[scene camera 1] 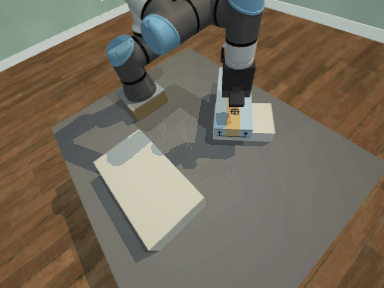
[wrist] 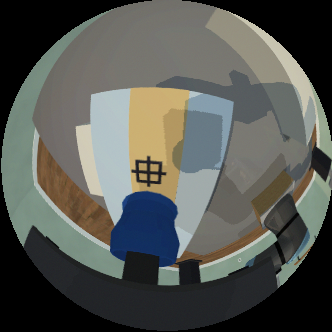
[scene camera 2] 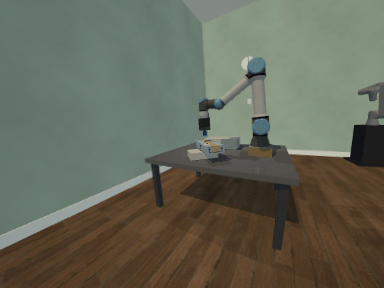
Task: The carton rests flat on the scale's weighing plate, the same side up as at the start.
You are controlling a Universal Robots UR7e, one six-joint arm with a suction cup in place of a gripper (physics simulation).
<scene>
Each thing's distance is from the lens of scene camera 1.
light blue carton (scene camera 1: 230,122): 62 cm
cream scale (scene camera 1: 263,126): 72 cm
large cream box (scene camera 1: 159,201): 55 cm
The marked spots on the light blue carton and the large cream box are 35 cm apart.
</scene>
